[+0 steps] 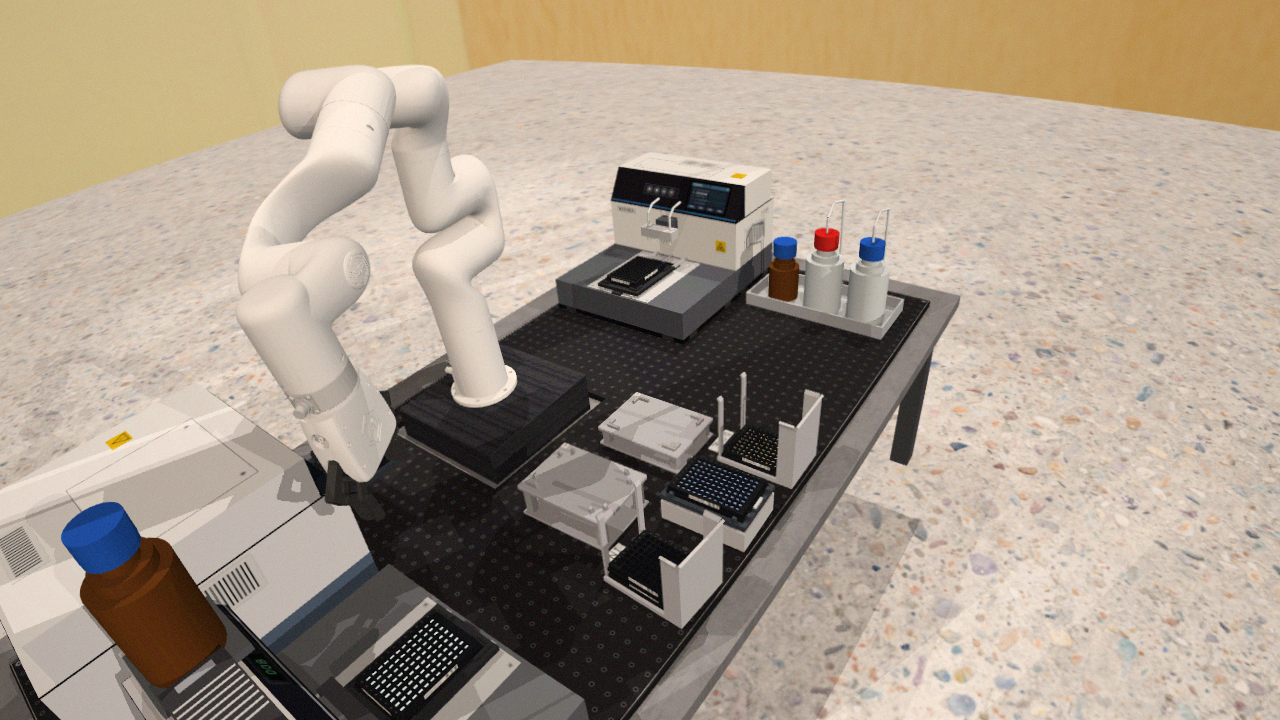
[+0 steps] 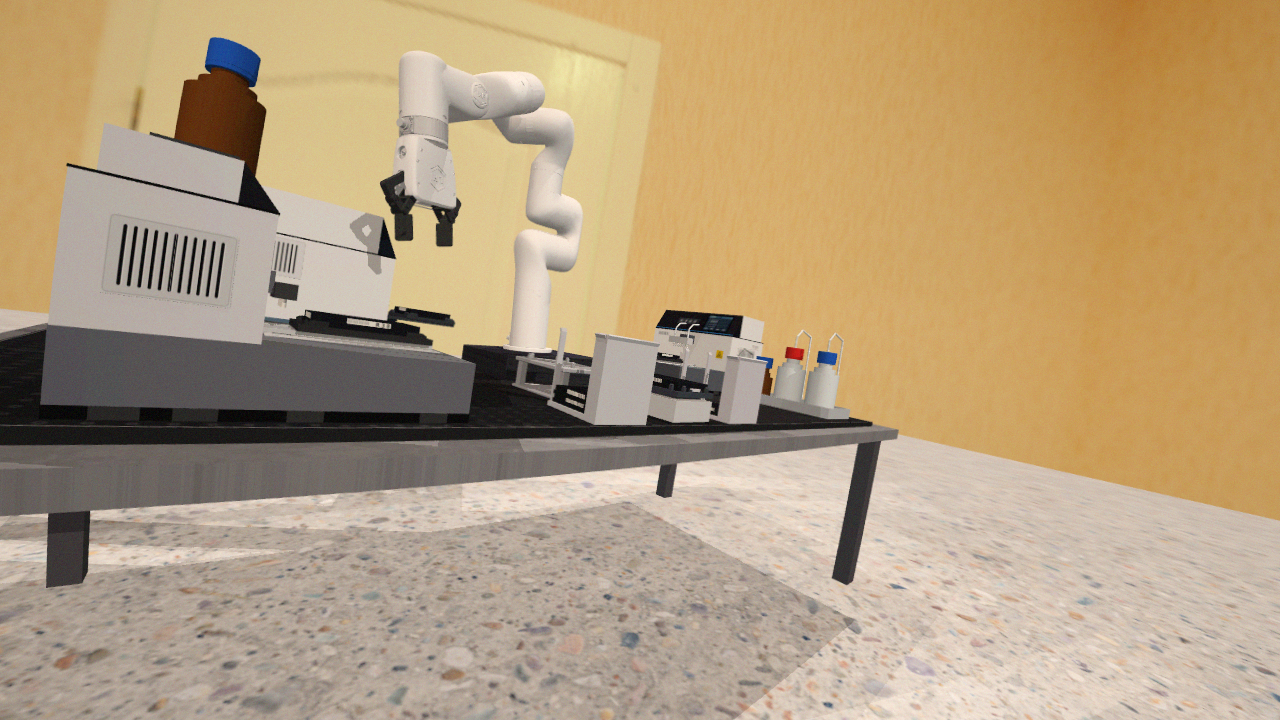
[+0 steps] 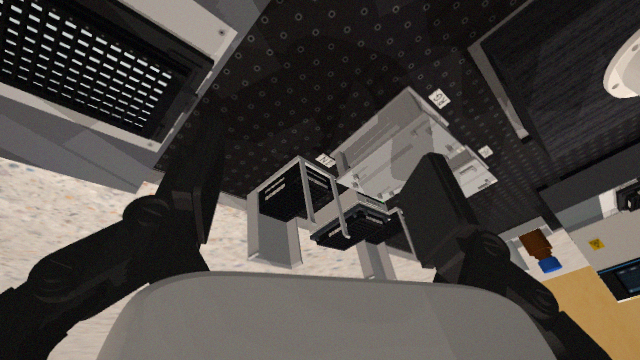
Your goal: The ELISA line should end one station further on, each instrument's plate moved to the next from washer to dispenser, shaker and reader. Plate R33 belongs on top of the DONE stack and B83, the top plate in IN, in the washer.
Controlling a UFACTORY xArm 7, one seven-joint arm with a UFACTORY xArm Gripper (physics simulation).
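Frame: origin at the arm's base, x ahead, y left, z up, level; metres.
Where they show: gripper, between the fingertips: [image 1: 387, 486] [image 2: 425, 243] [image 3: 323, 160]; arm's base, origin of its link: [image 1: 484, 386] [image 2: 527, 350].
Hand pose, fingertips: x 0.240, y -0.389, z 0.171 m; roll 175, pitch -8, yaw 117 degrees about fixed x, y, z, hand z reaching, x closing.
Note:
Things, the pixels of their top centre, and the offset from my fingertips. "spot": a spot on its surface instead.
- white reader, centre of its top: [image 1: 128, 484] [image 2: 263, 200] dz +0.041, dx -0.265, dy -0.201 m
- dark flat piece, centre of its top: [image 2: 422, 310] dz -0.110, dx -0.247, dy +0.106 m
- blue-welled plate, centre of its top: [image 1: 717, 482] [image 2: 666, 377] [image 3: 351, 235] dz -0.161, dx +0.270, dy +0.349 m
- shaker, a spot on its surface: [image 1: 716, 525] spot: dz -0.104, dx +0.332, dy +0.224 m
- far rack, a spot on its surface: [image 1: 799, 438] spot: dz -0.134, dx +0.351, dy +0.470 m
- brown bottle, a spot on its surface: [image 1: 152, 600] [image 2: 227, 95] spot: dz +0.109, dx +0.043, dy -0.279 m
- tray, a spot on its surface: [image 1: 881, 326] spot: dz -0.200, dx +0.349, dy +0.974 m
My gripper [image 1: 353, 503] [image 2: 424, 234] [image 3: 323, 160] is open and empty, high by the white reader [image 1: 152, 510] [image 2: 335, 286]. A dark flat piece [image 2: 420, 315] stands out at the reader's front; I cannot tell if it is a plate. A black plate [image 1: 416, 664] [image 2: 358, 322] [image 3: 85, 62] lies on the carriage of the near instrument with the brown bottle. Another black plate [image 1: 637, 273] is on the back instrument. A blue-welled plate [image 1: 720, 488] [image 3: 350, 231] sits on the shaker [image 1: 716, 525]. Black plates [image 1: 646, 562] [image 3: 282, 195] stand in the IN rack [image 1: 693, 568]. The far rack [image 1: 799, 438] holds a black plate [image 1: 754, 447]. Plate codes are unreadable.
Two clear-topped nests [image 1: 583, 492] [image 1: 655, 429] stand between the racks and the arm's black base [image 1: 496, 420]. A brown bottle [image 1: 152, 600] [image 2: 219, 111] rises on the near instrument. A tray [image 1: 881, 326] with three bottles stands at the far right corner.

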